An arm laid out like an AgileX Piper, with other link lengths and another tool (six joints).
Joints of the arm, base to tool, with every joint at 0 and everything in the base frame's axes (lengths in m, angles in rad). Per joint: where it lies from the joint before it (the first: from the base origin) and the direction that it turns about. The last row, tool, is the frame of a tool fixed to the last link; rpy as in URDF.
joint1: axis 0 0 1 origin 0 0 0.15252
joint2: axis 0 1 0 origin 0 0 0
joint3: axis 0 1 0 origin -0.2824 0 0.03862
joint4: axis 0.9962 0 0.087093 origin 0.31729 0 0.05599
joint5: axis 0 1 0 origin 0 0 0
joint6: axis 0.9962 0 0.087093 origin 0.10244 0 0.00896
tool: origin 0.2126 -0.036 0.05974 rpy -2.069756 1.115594 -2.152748
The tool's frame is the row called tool.
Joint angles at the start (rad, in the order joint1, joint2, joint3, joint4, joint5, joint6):
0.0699, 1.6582, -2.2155, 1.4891, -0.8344, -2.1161
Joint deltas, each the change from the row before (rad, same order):
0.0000, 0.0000, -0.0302, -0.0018, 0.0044, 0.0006
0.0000, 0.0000, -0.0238, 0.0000, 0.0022, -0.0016
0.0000, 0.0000, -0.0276, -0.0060, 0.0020, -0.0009
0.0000, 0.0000, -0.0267, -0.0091, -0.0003, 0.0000
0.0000, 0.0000, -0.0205, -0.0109, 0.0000, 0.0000
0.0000, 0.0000, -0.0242, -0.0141, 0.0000, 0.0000
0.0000, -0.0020, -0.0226, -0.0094, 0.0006, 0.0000
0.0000, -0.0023, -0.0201, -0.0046, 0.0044, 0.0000
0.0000, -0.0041, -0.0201, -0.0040, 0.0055, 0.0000
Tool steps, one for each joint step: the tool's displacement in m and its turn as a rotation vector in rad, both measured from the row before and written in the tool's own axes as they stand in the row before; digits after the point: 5 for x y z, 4 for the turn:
-0.00722, -0.01433, -0.00380, 0.0086, -0.0142, 0.0257
-0.00530, -0.01123, -0.00278, 0.0071, -0.0096, 0.0192
-0.00680, -0.01424, -0.00375, 0.0130, -0.0132, 0.0205
-0.00639, -0.01484, -0.00371, 0.0163, -0.0122, 0.0196
-0.00551, -0.01208, -0.00315, 0.0155, -0.0111, 0.0133
-0.00655, -0.01455, -0.00376, 0.0195, -0.0133, 0.0151
-0.00598, -0.01445, -0.00344, 0.0157, -0.0117, 0.0175
-0.00579, -0.01194, -0.00299, 0.0092, -0.0119, 0.0170
-0.00631, -0.01308, -0.00329, 0.0089, -0.0130, 0.0186

